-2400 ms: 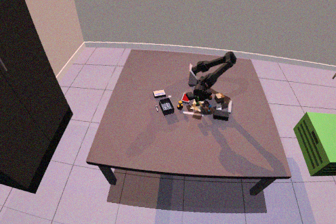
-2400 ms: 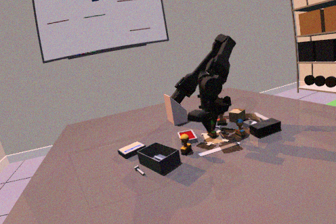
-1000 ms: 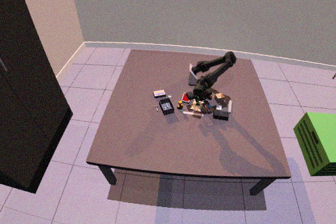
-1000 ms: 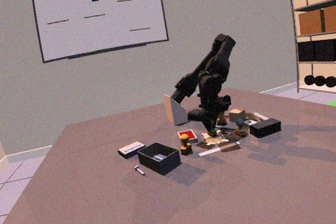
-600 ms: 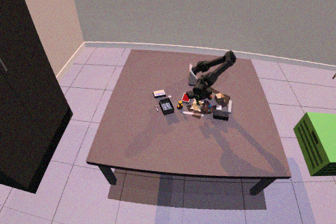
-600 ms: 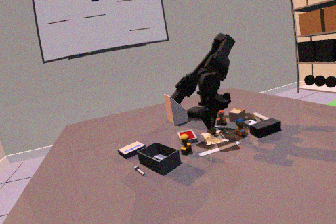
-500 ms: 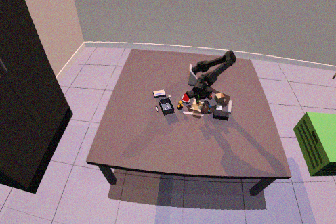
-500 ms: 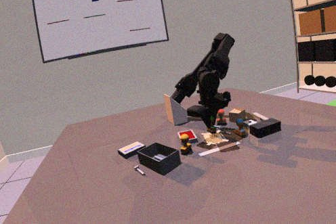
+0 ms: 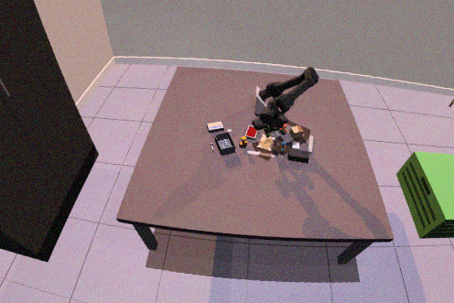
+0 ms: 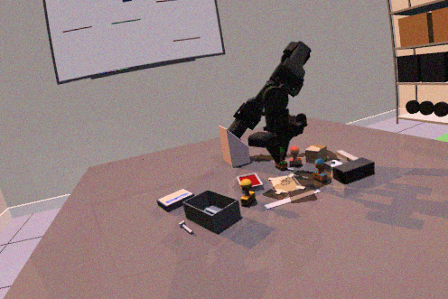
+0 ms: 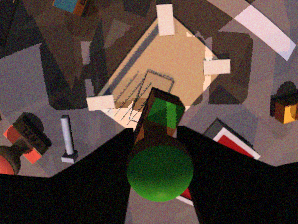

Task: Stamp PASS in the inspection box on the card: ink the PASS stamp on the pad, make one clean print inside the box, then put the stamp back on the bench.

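Right now the cream card is 6 cm below my gripper tip and 2 cm ahead of it. The rest, counted from my gripper tip: blue-knobbed stamp 9 cm to the left, 5 cm ahead, 4 cm below; then red ink pad 9 cm to the right, 6 cm below, 3 cm behind; then green-knobbed stamp right at my gripper tip.
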